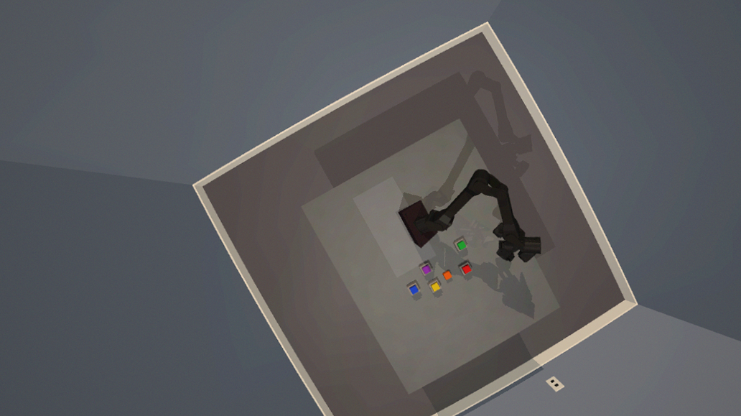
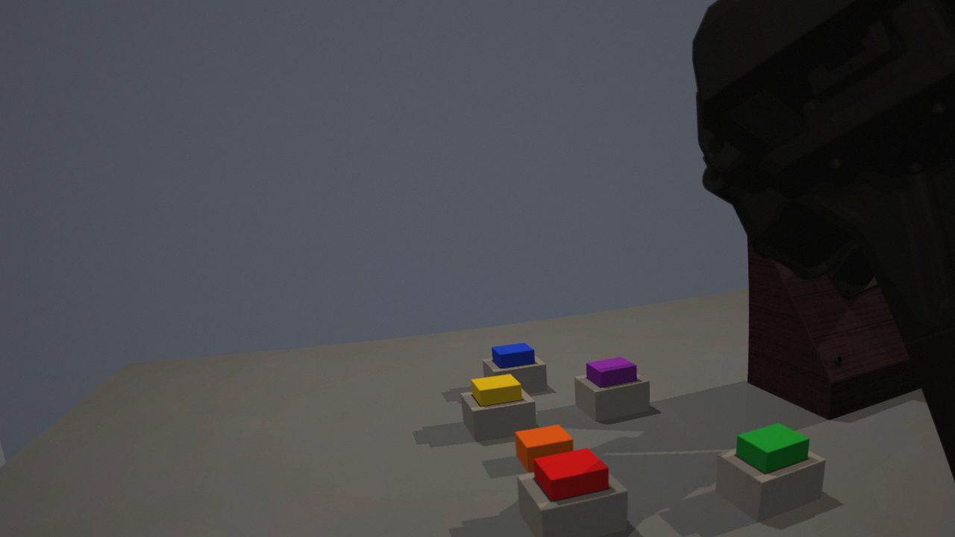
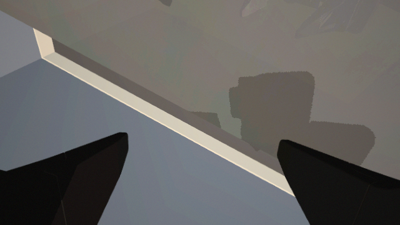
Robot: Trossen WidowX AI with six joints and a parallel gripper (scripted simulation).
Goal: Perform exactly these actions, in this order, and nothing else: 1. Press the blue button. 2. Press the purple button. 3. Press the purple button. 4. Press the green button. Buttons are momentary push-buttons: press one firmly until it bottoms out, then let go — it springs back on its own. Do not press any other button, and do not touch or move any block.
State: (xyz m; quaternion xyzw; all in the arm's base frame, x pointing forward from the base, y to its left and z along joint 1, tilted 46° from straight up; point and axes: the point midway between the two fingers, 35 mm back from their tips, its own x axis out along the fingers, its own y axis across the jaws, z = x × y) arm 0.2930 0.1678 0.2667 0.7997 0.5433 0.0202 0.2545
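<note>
Now: gripper tip 51 cm to the left of the blue button, 8 cm above it and 6 cm past it. The rest, counted from my gripper tip: red button 25 cm to the right, 8 cm below, 1 cm ahead; green button 20 cm to the right, 10 cm behind, 8 cm below; orange block 34 cm to the right, 10 cm below, 1 cm behind.
</note>
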